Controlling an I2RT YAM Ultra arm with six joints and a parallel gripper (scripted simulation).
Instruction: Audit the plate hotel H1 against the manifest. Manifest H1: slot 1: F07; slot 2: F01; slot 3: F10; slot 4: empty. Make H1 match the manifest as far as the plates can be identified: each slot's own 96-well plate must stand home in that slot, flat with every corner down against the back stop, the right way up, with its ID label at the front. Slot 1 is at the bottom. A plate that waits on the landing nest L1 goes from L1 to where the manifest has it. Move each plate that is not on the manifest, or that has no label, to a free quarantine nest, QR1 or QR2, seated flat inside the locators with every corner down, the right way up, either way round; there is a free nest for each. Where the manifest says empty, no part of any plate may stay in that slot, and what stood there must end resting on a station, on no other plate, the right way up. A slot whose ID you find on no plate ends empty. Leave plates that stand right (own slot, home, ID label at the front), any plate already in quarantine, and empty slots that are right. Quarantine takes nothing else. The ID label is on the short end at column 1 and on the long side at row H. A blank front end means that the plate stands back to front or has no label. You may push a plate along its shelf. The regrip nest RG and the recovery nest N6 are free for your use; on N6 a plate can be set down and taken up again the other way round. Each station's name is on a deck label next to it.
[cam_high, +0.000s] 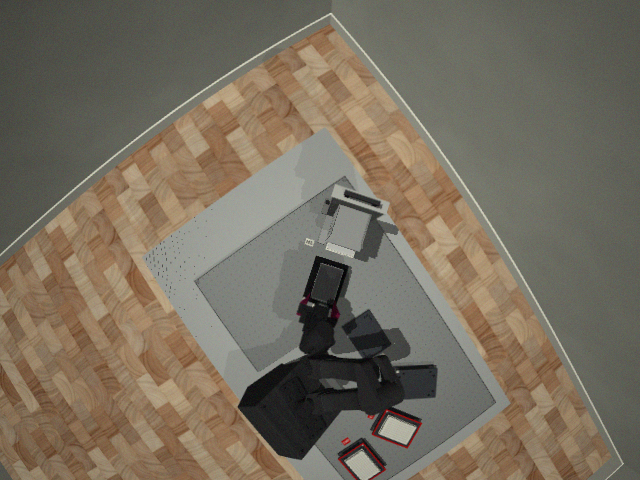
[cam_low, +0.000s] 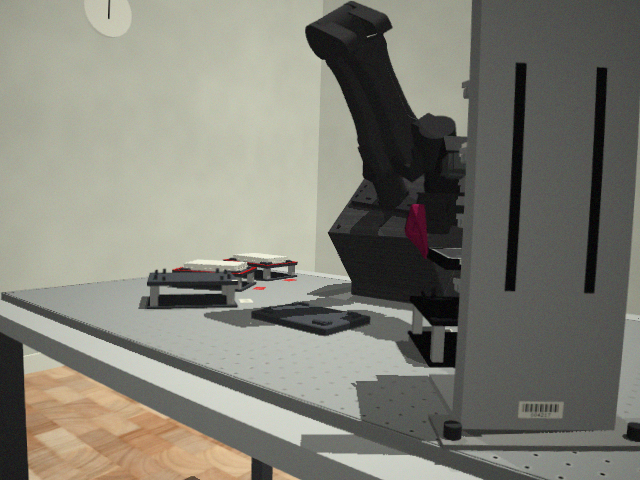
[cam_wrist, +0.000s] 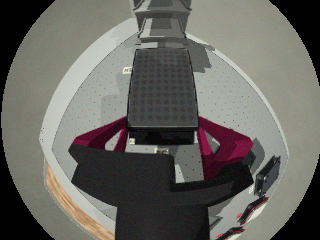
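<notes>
Right now my hand is 40 mm short of the dark 96-well plate and 40 mm to the right of it. Round my hand: N6 deck label (110 mm ahead, 320 mm to the right, 130 mm below); H1 deck label (40 mm ahead, 190 mm to the left, 130 mm below); grey hotel back wall (200 mm ahead, 230 mm to the left, 70 mm above).
</notes>
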